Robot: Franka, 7 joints.
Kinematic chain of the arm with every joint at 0, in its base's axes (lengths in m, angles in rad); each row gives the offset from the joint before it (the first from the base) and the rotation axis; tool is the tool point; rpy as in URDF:
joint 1: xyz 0 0 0.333 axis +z
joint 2: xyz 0 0 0 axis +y
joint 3: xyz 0 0 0.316 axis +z
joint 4: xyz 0.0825 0 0 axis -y
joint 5: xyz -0.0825 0 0.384 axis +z
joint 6: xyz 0 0 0 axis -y
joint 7: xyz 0.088 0 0 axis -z
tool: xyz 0 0 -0.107 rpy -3.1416 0 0
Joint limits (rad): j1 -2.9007..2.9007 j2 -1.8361..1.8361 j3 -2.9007..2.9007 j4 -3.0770..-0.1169 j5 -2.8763..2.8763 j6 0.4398..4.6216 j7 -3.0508..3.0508
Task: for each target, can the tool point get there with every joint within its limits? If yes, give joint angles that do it. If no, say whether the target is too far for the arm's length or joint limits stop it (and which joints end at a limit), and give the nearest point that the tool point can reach.
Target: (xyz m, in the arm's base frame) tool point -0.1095 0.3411 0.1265
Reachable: yes | joints 0.6765 0.5470 1.0070 -2.6788 0.4162 2.5350 -0.5212
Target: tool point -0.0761 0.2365 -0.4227
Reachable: no: joint limits stop it (at a limit: joint 2) | nearest point -0.0772 0.2400 -0.3599 | short by 0.063 m
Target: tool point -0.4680 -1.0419 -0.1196
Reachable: no: too far | nearest point -0.3268 -0.7275 0.0170 | short by 0.371 m
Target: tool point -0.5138 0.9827 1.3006
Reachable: no: too far | nearest point -0.2995 0.5728 0.8970 | short by 0.614 m
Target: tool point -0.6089 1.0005 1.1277
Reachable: no: too far | nearest point -0.3691 0.6064 0.8147 | short by 0.557 m
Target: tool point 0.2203 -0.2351 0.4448
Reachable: yes | joints 1.3028 1.2990 -1.8077 -2.8355 -1.4833 1.7976 0.8295
